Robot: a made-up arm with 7 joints. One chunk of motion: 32 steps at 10 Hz.
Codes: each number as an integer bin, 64 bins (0 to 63) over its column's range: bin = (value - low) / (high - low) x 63, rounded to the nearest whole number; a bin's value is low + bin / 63 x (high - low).
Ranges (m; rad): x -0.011..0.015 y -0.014..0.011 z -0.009..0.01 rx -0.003..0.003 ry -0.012..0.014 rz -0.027..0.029
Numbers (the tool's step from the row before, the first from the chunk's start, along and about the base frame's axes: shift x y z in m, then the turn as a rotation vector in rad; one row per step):
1: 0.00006 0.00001 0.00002 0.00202 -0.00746 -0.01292
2: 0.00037 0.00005 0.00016 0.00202 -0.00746 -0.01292
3: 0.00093 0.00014 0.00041 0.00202 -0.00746 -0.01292
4: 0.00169 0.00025 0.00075 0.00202 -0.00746 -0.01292
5: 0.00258 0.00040 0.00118 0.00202 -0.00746 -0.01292
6: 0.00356 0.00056 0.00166 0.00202 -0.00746 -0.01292
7: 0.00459 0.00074 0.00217 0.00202 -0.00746 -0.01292
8: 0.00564 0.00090 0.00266 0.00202 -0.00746 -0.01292
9: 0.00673 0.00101 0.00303 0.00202 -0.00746 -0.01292
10: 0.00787 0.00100 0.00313 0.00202 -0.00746 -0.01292
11: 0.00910 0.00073 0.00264 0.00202 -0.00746 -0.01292
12: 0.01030 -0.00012 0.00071 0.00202 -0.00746 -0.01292
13: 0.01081 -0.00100 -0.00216 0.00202 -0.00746 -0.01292
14: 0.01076 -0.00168 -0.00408 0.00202 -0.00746 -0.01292
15: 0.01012 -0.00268 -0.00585 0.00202 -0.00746 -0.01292
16: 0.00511 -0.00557 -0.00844 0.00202 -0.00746 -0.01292
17: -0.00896 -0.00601 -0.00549 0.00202 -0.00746 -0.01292
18: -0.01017 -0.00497 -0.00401 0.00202 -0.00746 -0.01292
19: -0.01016 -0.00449 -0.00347 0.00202 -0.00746 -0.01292
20: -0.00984 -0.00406 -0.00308 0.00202 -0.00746 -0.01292
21: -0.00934 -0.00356 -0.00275 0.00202 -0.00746 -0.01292
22: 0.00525 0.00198 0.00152 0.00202 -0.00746 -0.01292
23: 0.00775 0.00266 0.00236 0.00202 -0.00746 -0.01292
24: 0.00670 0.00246 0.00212 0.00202 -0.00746 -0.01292
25: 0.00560 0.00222 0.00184 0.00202 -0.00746 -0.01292
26: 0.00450 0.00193 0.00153 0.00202 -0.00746 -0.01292
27: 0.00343 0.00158 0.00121 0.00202 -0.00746 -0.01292
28: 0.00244 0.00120 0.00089 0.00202 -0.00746 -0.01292
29: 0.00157 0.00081 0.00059 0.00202 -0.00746 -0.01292
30: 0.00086 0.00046 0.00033 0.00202 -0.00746 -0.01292
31: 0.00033 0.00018 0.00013 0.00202 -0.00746 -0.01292
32: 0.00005 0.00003 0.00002 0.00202 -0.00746 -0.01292
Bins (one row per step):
1: 27 35 30 53 11 16
2: 28 35 30 53 11 16
3: 29 36 31 53 11 16
4: 31 36 32 53 11 16
5: 33 36 34 53 11 16
6: 35 37 35 53 11 16
7: 38 37 37 53 11 16
8: 40 38 39 53 11 16
9: 43 38 40 53 11 16
10: 46 38 40 53 11 16
11: 49 37 39 53 11 16
12: 52 35 32 53 11 16
13: 53 33 23 53 11 16
14: 53 31 16 53 11 16
15: 51 29 10 53 11 16
16: 39 21 2 53 11 16
17: 5 20 12 53 11 16
18: 2 23 17 53 11 16
19: 2 24 18 53 11 16
20: 3 25 20 53 11 16
21: 4 26 21 53 11 16
22: 39 40 35 53 11 16
23: 45 42 38 53 11 16
24: 43 41 37 53 11 16
25: 40 41 36 53 11 16
26: 38 40 35 53 11 16
27: 35 39 34 53 11 16
28: 33 38 33 53 11 16
29: 30 37 32 53 11 16
30: 29 36 31 53 11 16
31: 27 36 30 53 11 16
32: 27 35 30 53 11 16

